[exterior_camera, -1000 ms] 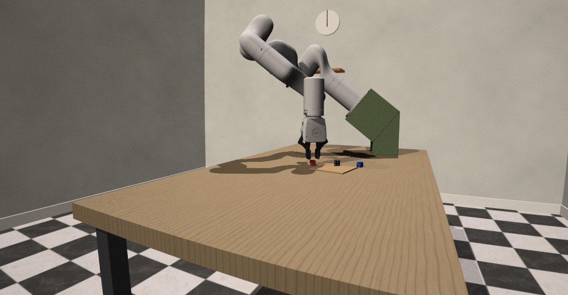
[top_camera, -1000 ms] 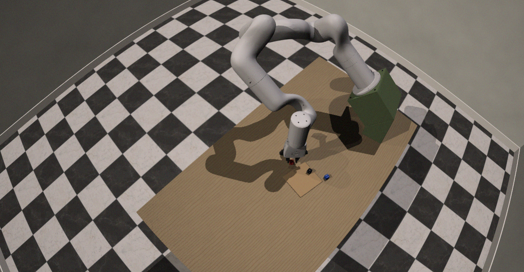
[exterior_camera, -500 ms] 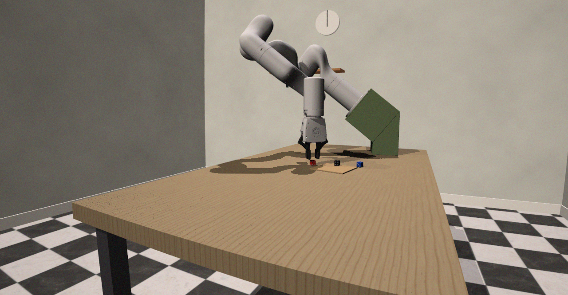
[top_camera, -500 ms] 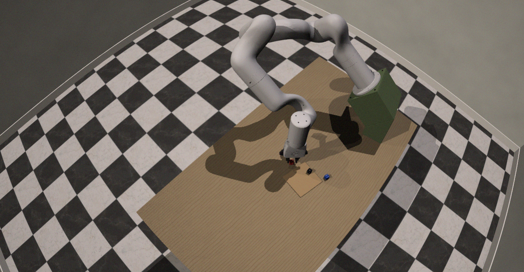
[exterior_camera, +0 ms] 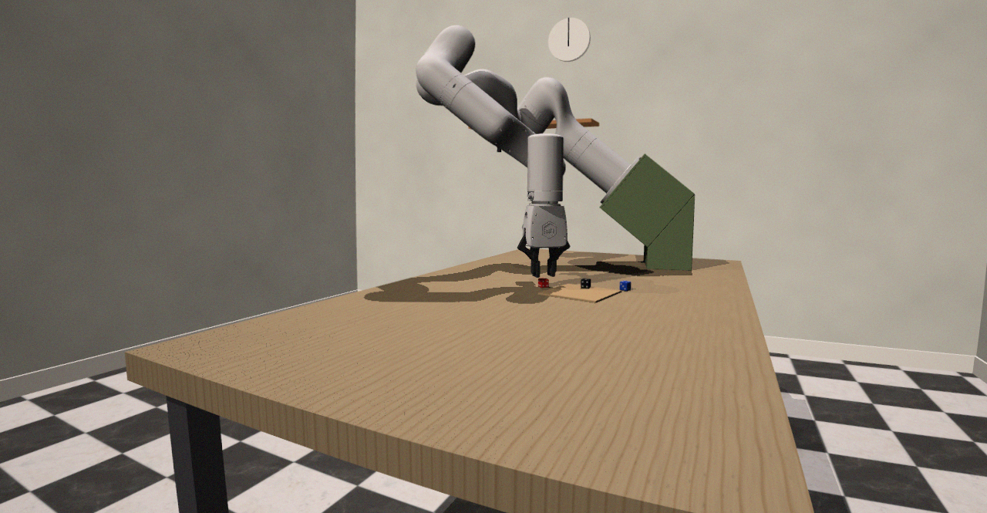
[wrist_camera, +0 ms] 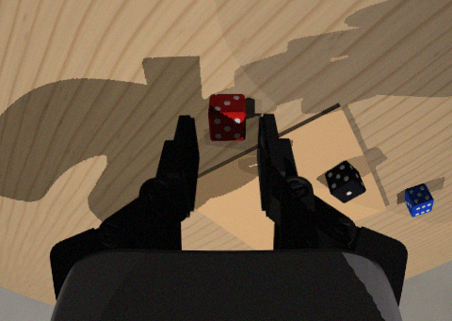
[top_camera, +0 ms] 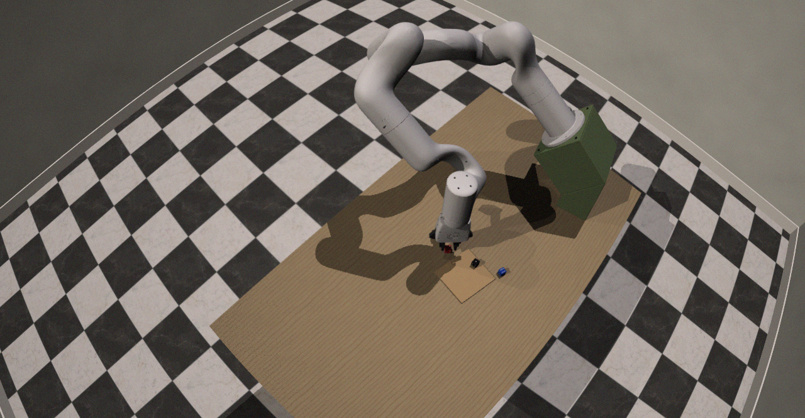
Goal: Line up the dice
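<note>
The red die is 4 cm below my hand. The rest, counted from my hand: tan mat 10 cm to the left, 4 cm below, 3 cm ahead; then black die 10 cm to the left, 3 cm below, 2 cm behind; then blue die 19 cm to the left, 5 cm behind, 4 cm below.
</note>
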